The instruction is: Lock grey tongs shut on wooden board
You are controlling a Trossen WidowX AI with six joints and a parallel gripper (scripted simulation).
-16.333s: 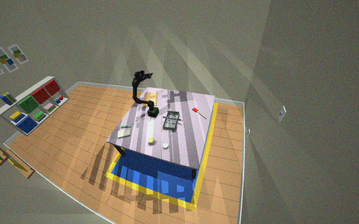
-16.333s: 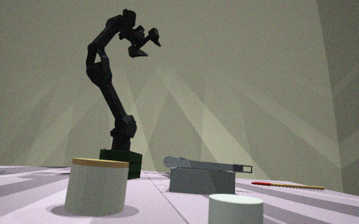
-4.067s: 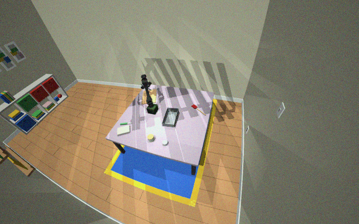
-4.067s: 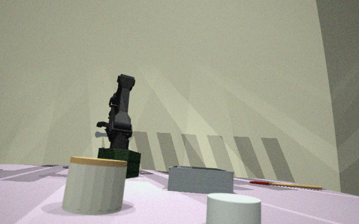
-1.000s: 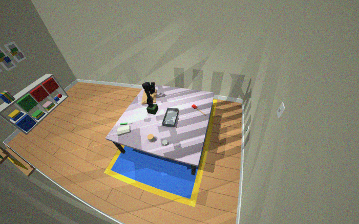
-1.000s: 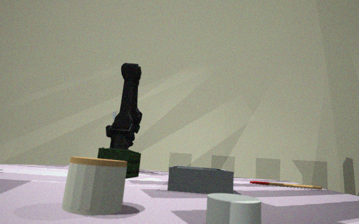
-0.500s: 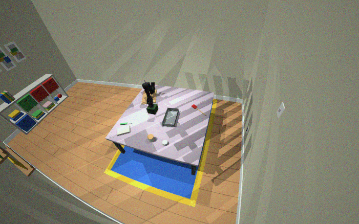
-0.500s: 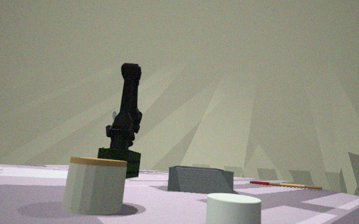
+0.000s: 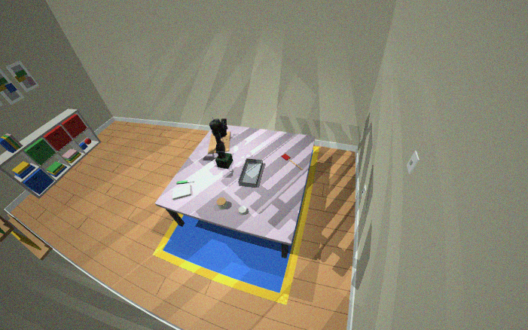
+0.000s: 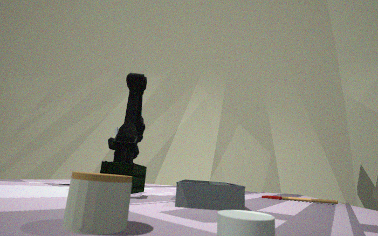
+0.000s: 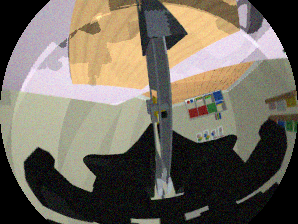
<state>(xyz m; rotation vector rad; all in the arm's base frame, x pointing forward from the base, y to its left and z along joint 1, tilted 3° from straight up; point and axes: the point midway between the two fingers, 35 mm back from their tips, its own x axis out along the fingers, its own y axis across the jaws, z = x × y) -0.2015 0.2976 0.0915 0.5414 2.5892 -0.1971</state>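
Now: the wooden board 1 cm ahead of my gripper tip, 2 cm to the right of it and 15 cm below it. From my gripper tip the other things lie so: white pad 1 cm ahead, 78 cm to the right, 14 cm below; then grey roasting tin 56 cm ahead, 37 cm to the right, 13 cm below; then red-headed spatula 88 cm ahead, 9 cm to the right, 15 cm below.
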